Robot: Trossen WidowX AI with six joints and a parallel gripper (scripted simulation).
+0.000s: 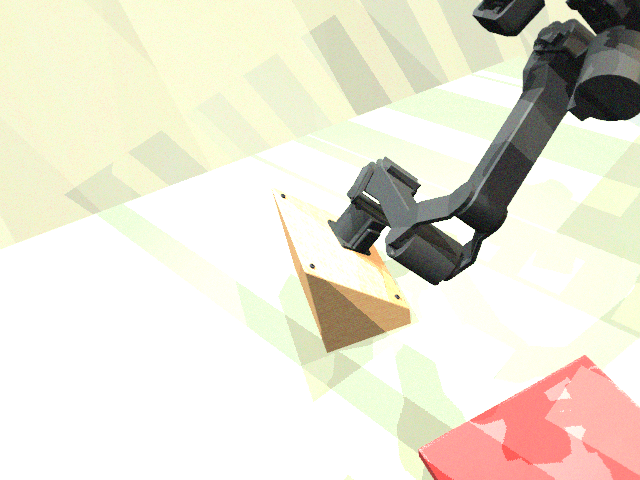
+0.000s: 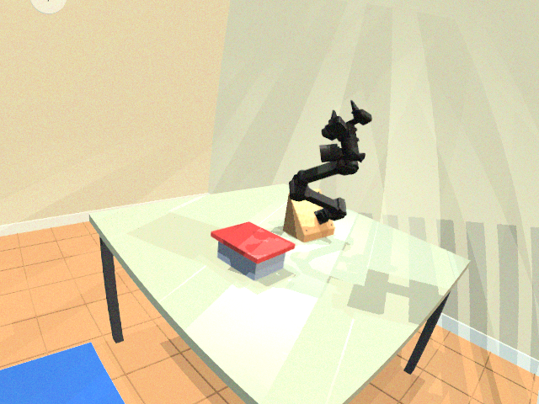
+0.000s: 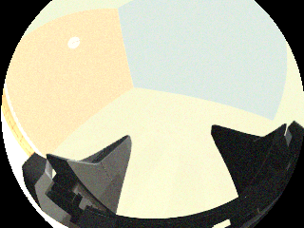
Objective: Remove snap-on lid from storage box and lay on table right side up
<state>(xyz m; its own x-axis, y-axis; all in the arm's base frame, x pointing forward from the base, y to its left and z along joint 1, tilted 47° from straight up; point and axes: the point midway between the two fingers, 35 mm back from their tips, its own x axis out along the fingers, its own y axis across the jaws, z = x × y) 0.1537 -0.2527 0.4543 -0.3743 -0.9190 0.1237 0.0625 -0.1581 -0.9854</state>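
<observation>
Right now the red lid is 500 mm below my gripper tip, 270 mm ahead of it and 90 mm to the right of it. From my gripper tip the other things lie so: storage box: 540 mm below, 270 mm ahead, 90 mm to the right.
</observation>
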